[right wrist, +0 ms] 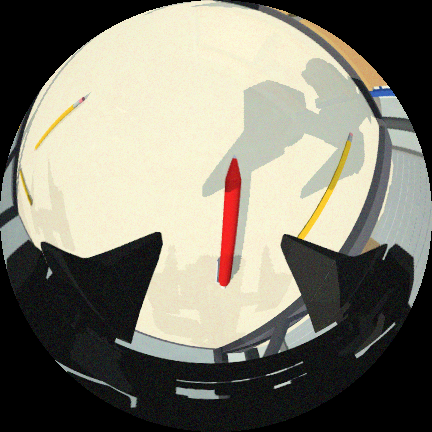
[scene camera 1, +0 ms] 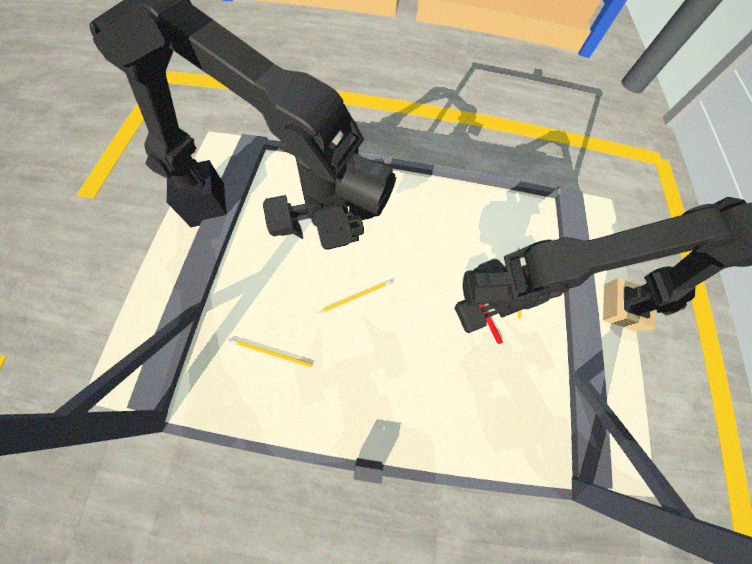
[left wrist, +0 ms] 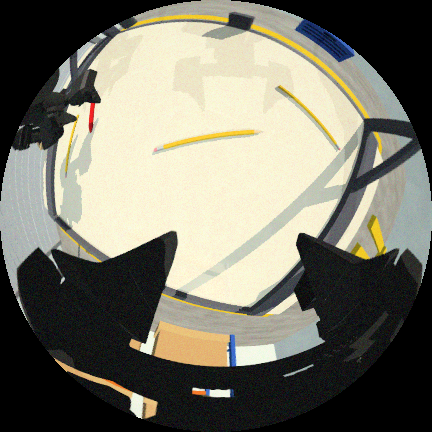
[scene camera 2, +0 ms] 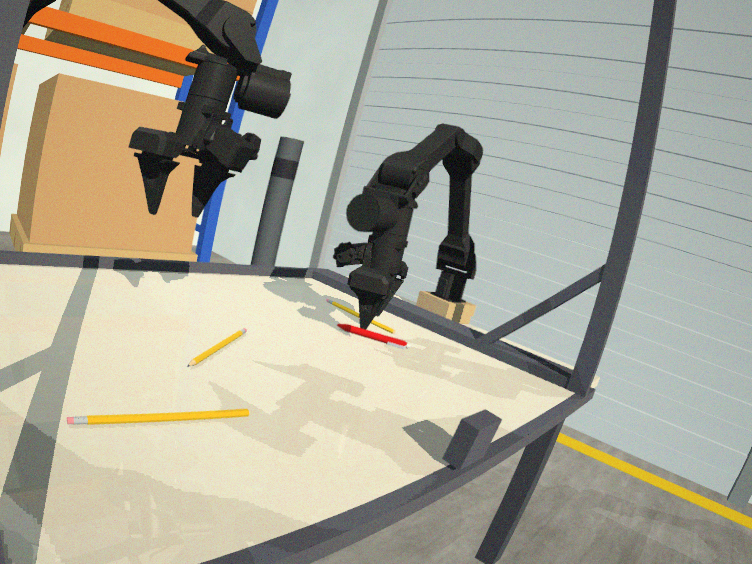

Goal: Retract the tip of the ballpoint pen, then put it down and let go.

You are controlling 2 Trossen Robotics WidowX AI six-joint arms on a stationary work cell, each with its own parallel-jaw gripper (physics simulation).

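Frame: origin at the left arm's base, x left, y back, z up, level; millimetres.
Seen in the pictures: left gripper, fingertip midpoint: point(left wrist: 240, 238) point(scene camera 2: 174, 215); right gripper, fingertip midpoint: point(right wrist: 224, 240) point(scene camera 1: 487, 313) point(left wrist: 86, 109) point(scene camera 2: 370, 322); left arm's base, origin of the base link: point(scene camera 1: 188, 180); right arm's base, origin of the base link: point(scene camera 1: 636, 302) point(scene camera 2: 448, 298).
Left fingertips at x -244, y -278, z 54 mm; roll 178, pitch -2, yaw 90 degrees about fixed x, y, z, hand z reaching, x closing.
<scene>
Pixels of each thing's top centre, then the offset from my left fingertips to it. Level surfaces: height alone.
- red ballpoint pen, middle of its top: point(right wrist: 228, 239) point(scene camera 2: 373, 331) point(scene camera 1: 489, 318) point(left wrist: 89, 108) dz -146, dx -215, dy -313 mm
- pale table, its level: dz -161 mm
- yellow pencil, middle of its top: point(scene camera 2: 219, 342) point(left wrist: 206, 136) point(scene camera 1: 355, 295) dz -152, dx -87, dy -34 mm
- third pencil, middle of its top: point(right wrist: 333, 185) point(scene camera 2: 359, 313) point(left wrist: 68, 146) dz -154, dx -149, dy -430 mm
- small block, middle of its top: point(scene camera 2: 481, 417) point(scene camera 1: 368, 473) dz -104, dx -430, dy +29 mm
The red ballpoint pen point(scene camera 1: 495, 330) point(scene camera 2: 373, 335) point(left wrist: 92, 117) point(right wrist: 230, 220) lies flat on the pale table point(scene camera 1: 425, 242). In the right wrist view its tapered end points up the picture with a small greyish point at it, and its clip end lies lower, between the fingers as pictured. My right gripper point(scene camera 2: 367, 325) point(right wrist: 224, 240) is open and empty, pointing down just over the pen; the gap to it is hard to judge. My left gripper point(scene camera 2: 174, 213) point(left wrist: 240, 238) is open and empty, high above the table at the left of scene camera 2.
One yellow pencil point(scene camera 1: 357, 295) point(scene camera 2: 217, 347) point(left wrist: 210, 136) lies mid-table. Another pencil point(scene camera 1: 272, 352) point(scene camera 2: 157, 417) lies nearer the picture's lower left. A third pencil point(scene camera 2: 346, 308) point(right wrist: 330, 190) lies beside the pen. A dark frame point(scene camera 1: 583, 303) edges the table, with a small block point(scene camera 2: 472, 438) on it.
</scene>
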